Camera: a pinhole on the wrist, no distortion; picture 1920 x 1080 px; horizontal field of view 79.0 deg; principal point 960.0 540.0 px. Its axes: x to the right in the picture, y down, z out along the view. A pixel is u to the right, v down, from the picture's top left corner.
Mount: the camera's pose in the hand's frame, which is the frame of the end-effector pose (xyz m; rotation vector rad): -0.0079 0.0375 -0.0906 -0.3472 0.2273 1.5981
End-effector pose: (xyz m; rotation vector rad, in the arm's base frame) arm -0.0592 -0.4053 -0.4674 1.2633 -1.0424 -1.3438
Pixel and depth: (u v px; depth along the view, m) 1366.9 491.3 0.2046
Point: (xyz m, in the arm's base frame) -0.1174 -0.4165 -0.2835
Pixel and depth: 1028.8 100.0 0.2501
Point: -0.1867 -0.4967 -0.3215
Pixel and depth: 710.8 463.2 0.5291
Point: -0.4909 -0.4260 -0.3058
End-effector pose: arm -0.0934 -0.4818 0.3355 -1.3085 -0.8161 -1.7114
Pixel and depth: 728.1 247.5 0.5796
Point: 0.2424 -0.1369 0.5540
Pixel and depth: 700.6 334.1 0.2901
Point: 0.0683 -0.3469 0.4095
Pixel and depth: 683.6 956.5 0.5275
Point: 0.2135 -0.1018 0.2186
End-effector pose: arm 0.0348 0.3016 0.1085 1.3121 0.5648 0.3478
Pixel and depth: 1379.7 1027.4 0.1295
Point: -0.0111 0.2822 0.2441
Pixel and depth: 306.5 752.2 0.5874
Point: 0.2299 -0.2547 0.1565
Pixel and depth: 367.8 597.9 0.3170
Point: 0.1478 0.0663 0.1547
